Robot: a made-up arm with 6 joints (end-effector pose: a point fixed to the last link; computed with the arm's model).
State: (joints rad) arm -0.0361 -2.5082 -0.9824 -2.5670 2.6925 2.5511
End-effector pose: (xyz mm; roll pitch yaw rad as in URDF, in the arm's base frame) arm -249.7 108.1 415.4 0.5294 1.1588 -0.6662
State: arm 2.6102 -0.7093 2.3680 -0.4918 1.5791 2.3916
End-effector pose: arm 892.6 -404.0 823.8 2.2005 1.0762 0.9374
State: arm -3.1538 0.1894 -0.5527 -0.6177 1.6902 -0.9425
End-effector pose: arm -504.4 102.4 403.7 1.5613 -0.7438 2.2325
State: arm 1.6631 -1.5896 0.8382 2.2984 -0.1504 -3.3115
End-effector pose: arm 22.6 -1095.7 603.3 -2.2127 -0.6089 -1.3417
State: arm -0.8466 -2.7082 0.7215 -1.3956 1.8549 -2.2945
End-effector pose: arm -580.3 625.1 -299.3 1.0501 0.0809 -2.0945
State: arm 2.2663 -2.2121 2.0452 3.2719 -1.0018 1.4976
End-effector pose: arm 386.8 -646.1 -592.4 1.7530 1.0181 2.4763
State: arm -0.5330 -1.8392 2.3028 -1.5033 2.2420 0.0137
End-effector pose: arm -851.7 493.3 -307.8 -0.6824 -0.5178 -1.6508
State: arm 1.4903 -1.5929 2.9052 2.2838 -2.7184 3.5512
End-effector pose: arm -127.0 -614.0 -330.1 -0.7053 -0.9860 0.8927
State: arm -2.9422 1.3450 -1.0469 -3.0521 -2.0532 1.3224
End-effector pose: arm -95.2 -139.1 17.2 1.8885 0.3360 -2.8582
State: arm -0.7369 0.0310 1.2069 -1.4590 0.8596 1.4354
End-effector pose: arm 255.6 -249.7 1378.4 1.1885 -0.6880 -2.0817
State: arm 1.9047 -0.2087 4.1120 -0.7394 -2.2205 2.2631
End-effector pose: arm 221.0 -371.2 333.2 1.3055 -0.9007 -2.2798
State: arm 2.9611 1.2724 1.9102 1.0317 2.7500 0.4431
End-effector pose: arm -951.3 235.2 897.7 -2.7370 0.4038 -0.5447
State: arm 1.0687 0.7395 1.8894 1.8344 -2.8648 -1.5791
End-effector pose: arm 229.7 482.4 1312.2 0.7366 1.0139 -1.5503
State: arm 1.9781 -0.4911 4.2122 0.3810 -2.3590 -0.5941
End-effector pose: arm 194.1 -173.3 200.8 -2.5523 -0.7966 -0.7791
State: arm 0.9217 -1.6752 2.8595 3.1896 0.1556 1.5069
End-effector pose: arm -511.3 -478.8 -362.2 -1.5328 1.2376 -2.1972
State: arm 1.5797 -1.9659 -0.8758 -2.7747 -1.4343 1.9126
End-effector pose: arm -108.2 -223.2 576.4 -1.7129 -0.5803 -2.0008
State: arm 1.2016 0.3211 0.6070 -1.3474 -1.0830 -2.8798
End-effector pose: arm 310.1 729.0 899.1 -2.1894 0.0556 2.2423
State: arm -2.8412 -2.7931 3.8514 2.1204 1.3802 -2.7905
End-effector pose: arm -294.1 -155.6 47.2 0.7159 0.4255 -1.6750
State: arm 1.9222 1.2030 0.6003 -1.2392 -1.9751 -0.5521
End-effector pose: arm -299.2 927.8 65.2 2.8004 0.0236 -2.2737
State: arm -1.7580 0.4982 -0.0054 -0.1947 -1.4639 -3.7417
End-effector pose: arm -261.3 -757.2 489.7 0.1885 1.1335 0.9121
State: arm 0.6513 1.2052 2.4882 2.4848 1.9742 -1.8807
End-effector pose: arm 456.1 465.2 1091.8 -1.0459 0.6226 1.4146
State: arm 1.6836 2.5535 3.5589 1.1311 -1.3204 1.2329
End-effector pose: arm -12.5 556.3 367.6 -1.7391 0.0117 0.6146
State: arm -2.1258 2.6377 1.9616 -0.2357 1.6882 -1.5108
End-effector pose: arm -483.1 -561.5 -618.6 1.8403 -0.9729 -2.5505
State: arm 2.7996 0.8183 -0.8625 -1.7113 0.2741 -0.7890
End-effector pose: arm -234.3 65.9 102.2 0.4233 1.2620 0.7376
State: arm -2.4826 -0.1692 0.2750 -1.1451 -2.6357 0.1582
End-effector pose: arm -417.2 -261.5 1022.5 1.5550 0.5903 0.0989
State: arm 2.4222 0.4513 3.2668 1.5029 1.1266 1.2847
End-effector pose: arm 270.2 -226.1 892.4 0.6096 -0.0797 -1.8478
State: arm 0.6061 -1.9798 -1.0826 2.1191 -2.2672 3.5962
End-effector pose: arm -231.0 -85.3 588.3 2.1045 0.2547 -1.7925
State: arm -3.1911 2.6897 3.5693 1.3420 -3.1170 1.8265
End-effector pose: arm -546.1 53.9 300.0 2.6863 0.8848 -0.0117
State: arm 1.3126 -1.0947 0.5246 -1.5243 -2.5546 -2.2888
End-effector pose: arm -104.1 -415.8 1159.7 2.2018 0.9798 2.7645
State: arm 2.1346 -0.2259 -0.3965 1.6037 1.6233 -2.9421
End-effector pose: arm -260.3 404.4 869.6 1.5434 0.0235 -2.5204
